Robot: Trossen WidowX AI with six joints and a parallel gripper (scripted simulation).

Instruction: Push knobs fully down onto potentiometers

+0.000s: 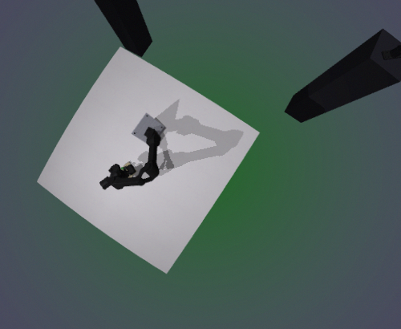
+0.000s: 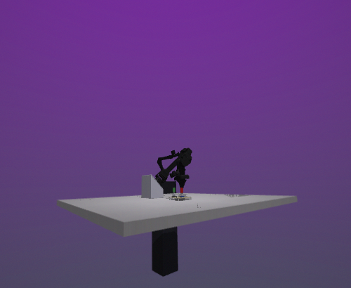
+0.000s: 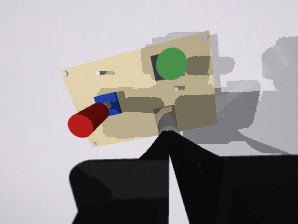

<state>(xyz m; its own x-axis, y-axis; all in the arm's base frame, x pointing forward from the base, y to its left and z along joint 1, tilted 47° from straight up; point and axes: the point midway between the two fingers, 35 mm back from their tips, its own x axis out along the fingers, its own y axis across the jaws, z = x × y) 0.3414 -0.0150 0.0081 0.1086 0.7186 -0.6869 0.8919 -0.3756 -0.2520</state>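
Now: the white knob 20 mm below my gripper tip. From my gripper tip the other things lie so: red knob 50 mm ahead, 40 mm to the right.
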